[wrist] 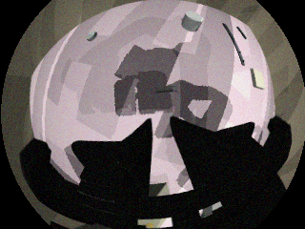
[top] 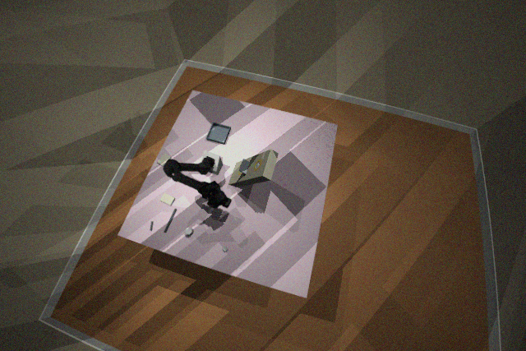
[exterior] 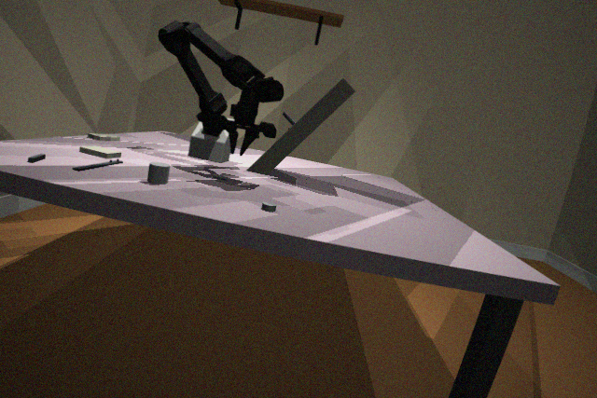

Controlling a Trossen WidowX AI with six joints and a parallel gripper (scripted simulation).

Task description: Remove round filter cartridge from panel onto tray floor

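Now: the round filter cartridge 29 cm to the left of my gripper tip, 20 cm above it and 18 cm ahead of it. The rest, counted from my gripper tip: square grey tray (52 cm to the left, 27 cm behind, 6 cm below).
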